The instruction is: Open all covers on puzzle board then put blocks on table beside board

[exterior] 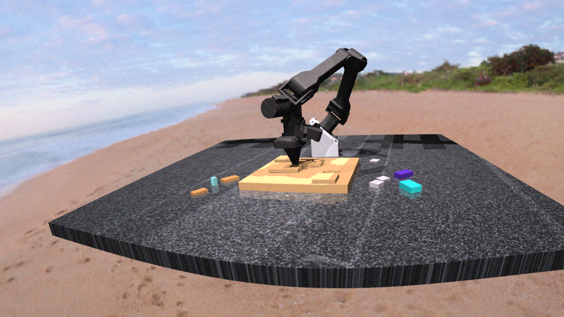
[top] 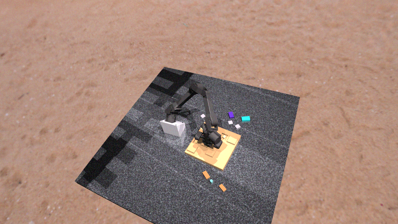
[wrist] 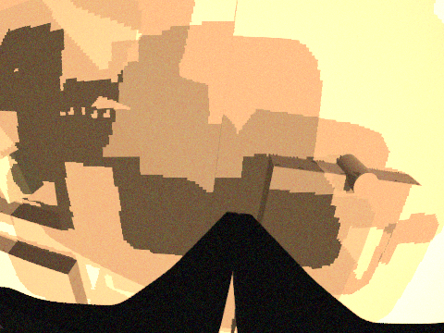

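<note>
My gripper tip is 2 cm to the right of the tan puzzle board, 2 cm short of it and 1 cm above it. From my gripper tip the other things lie so: purple block (33 cm to the left, 7 cm ahead, 2 cm below); small cyan block (23 cm to the right, 10 cm ahead, 1 cm below).
</note>
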